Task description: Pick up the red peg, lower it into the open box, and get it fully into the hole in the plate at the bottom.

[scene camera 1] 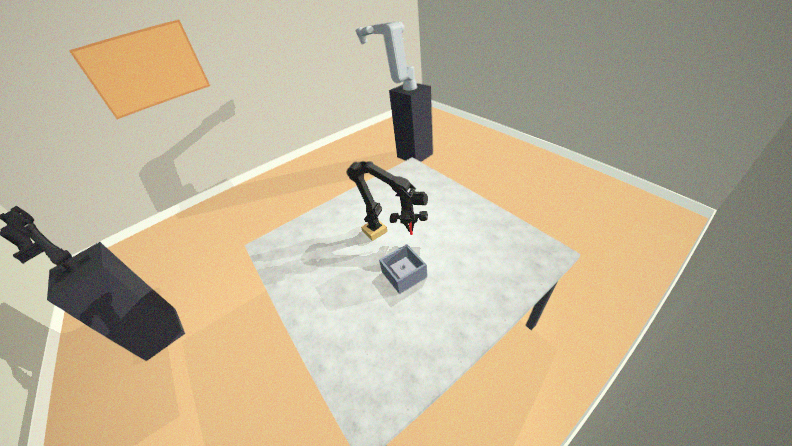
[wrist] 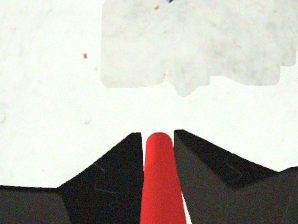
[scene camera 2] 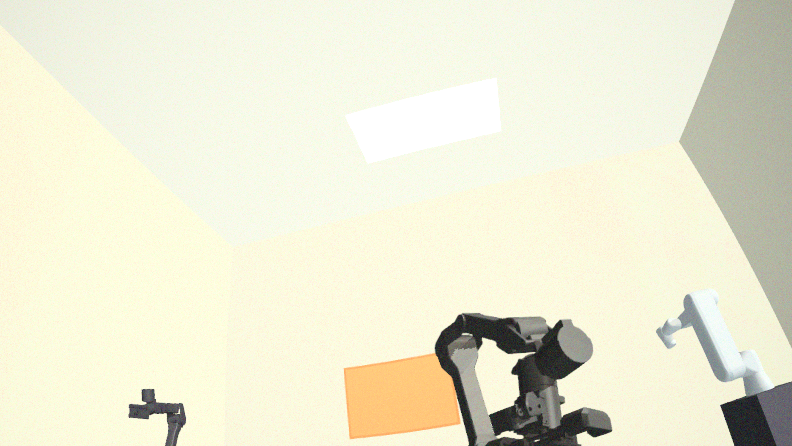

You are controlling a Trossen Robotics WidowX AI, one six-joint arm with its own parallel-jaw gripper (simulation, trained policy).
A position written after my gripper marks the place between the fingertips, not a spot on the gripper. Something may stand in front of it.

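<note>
The wrist view shows my gripper (wrist: 157, 141). Scene camera 1 shows a grey box (scene camera 1: 401, 285); in scene camera 2 the grey box is out of frame.
</note>
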